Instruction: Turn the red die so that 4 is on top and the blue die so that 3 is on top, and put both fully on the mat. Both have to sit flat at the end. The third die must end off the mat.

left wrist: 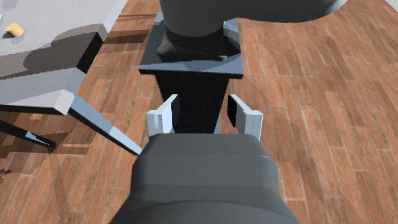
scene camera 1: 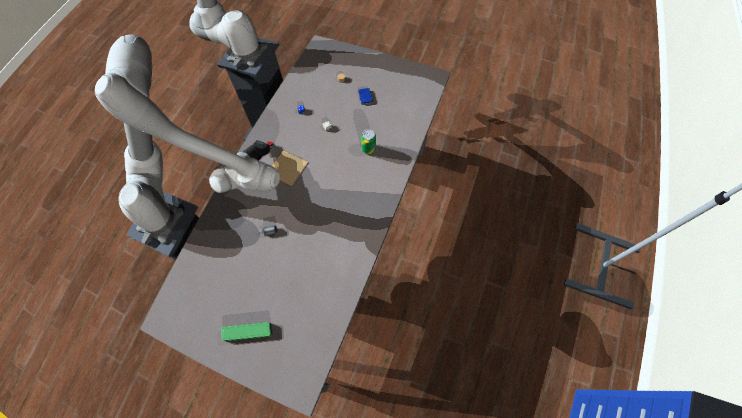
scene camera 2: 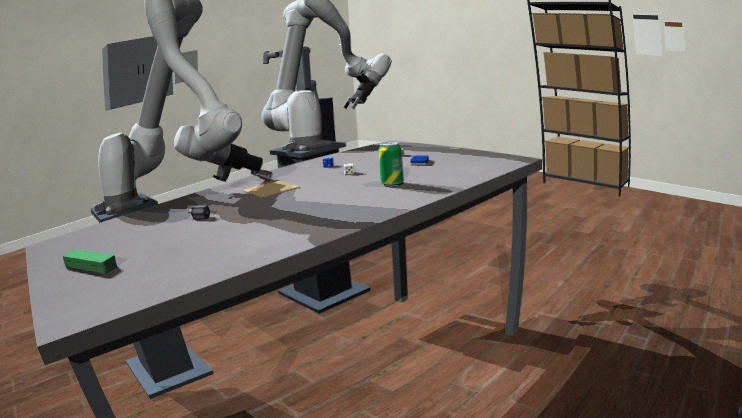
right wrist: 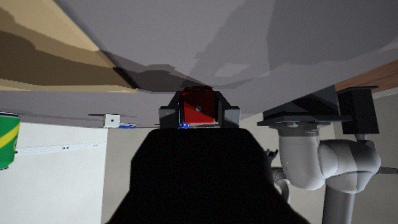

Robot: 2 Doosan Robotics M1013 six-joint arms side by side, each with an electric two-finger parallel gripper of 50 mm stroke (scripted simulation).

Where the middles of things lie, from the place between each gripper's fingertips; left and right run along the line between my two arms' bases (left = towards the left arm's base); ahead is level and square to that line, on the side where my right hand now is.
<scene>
I see my right gripper 12 cm short of the tan mat [scene camera 1: 289, 166], 8 cm to the left of it and 2 cm above it.
Now: left hand 98 cm to the left of the tan mat, 49 cm short of it and 16 cm above it.
</scene>
